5 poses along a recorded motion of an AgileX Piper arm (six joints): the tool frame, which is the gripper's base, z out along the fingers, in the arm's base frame.
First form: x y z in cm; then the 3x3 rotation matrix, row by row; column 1 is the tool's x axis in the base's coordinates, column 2 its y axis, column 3 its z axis. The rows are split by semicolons.
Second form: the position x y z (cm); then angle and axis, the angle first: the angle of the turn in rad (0 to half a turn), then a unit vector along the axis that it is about. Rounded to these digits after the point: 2 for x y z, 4 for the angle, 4 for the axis.
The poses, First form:
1: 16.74, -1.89, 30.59; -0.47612, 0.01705, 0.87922; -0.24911, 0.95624, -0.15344; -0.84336, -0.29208, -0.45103
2: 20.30, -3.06, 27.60; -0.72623, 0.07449, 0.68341; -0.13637, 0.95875, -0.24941; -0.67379, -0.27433, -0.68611
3: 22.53, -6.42, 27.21; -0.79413, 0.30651, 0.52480; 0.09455, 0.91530, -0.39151; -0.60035, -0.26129, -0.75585
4: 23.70, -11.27, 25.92; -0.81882, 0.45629, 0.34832; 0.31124, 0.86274, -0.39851; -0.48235, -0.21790, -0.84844
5: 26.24, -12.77, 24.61; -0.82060, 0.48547, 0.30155; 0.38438, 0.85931, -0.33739; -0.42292, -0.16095, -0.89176
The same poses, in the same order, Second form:
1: 16.74, -1.89, 30.59, 2.0777, -0.0793, 0.9852, -0.1522
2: 20.30, -3.06, 27.60, 2.3844, -0.0181, 0.9880, -0.1535
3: 22.53, -6.42, 27.21, 2.5276, 0.1130, 0.9764, -0.1839
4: 23.70, -11.27, 25.92, 2.6958, 0.2094, 0.9632, -0.1682
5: 26.24, -12.77, 24.61, 2.7559, 0.2345, 0.9628, -0.1343
